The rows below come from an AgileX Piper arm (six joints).
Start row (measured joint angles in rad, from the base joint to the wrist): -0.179 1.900 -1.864 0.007 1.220 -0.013
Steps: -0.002 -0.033 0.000 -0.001 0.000 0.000; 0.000 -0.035 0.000 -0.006 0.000 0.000; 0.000 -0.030 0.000 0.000 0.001 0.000; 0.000 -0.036 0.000 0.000 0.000 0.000; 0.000 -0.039 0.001 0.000 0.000 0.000; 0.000 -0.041 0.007 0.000 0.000 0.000; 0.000 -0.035 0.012 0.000 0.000 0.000; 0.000 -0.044 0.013 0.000 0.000 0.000; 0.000 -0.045 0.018 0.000 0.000 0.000
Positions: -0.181 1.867 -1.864 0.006 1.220 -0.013; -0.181 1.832 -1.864 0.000 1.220 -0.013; -0.181 1.802 -1.864 0.000 1.221 -0.013; -0.181 1.766 -1.864 0.000 1.221 -0.013; -0.181 1.727 -1.863 0.000 1.221 -0.013; -0.181 1.686 -1.856 0.000 1.221 -0.013; -0.181 1.651 -1.844 0.000 1.221 -0.013; -0.181 1.607 -1.831 0.000 1.221 -0.013; -0.181 1.562 -1.813 0.000 1.221 -0.013
